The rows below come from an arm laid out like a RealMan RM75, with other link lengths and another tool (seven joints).
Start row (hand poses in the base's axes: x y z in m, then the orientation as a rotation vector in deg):
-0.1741, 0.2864, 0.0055, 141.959, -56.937, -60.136
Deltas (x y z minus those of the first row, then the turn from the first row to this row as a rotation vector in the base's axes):
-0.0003, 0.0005, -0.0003, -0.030, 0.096, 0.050
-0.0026, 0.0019, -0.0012, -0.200, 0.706, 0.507
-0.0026, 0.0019, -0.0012, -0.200, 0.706, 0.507
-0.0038, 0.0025, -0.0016, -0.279, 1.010, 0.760
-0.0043, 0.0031, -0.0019, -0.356, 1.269, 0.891
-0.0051, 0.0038, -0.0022, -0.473, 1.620, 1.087
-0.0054, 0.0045, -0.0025, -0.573, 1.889, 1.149
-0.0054, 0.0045, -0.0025, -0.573, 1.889, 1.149
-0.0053, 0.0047, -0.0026, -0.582, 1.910, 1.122
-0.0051, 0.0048, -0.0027, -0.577, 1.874, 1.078
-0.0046, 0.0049, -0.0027, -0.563, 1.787, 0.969
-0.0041, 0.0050, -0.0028, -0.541, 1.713, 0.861
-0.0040, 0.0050, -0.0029, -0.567, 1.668, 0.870
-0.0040, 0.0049, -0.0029, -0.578, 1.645, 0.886
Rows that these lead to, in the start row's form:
-0.1744, 0.2869, 0.0052, 141.874, -56.850, -60.207
-0.1767, 0.2883, 0.0043, 141.381, -56.108, -60.631
-0.1767, 0.2883, 0.0043, 141.381, -56.108, -60.631
-0.1779, 0.2889, 0.0039, 141.145, -55.703, -60.837
-0.1784, 0.2895, 0.0036, 140.915, -55.474, -61.031
-0.1792, 0.2902, 0.0033, 140.598, -55.143, -61.276
-0.1795, 0.2909, 0.0030, 140.325, -55.010, -61.483
-0.1795, 0.2909, 0.0030, 140.325, -55.010, -61.483
-0.1794, 0.2911, 0.0029, 140.296, -55.043, -61.508
-0.1792, 0.2912, 0.0028, 140.317, -55.111, -61.485
-0.1787, 0.2913, 0.0028, 140.370, -55.277, -61.432
-0.1782, 0.2914, 0.0027, 140.419, -55.437, -61.399
-0.1781, 0.2914, 0.0026, 140.436, -55.445, -61.326
-0.1781, 0.2913, 0.0026, 140.448, -55.434, -61.287

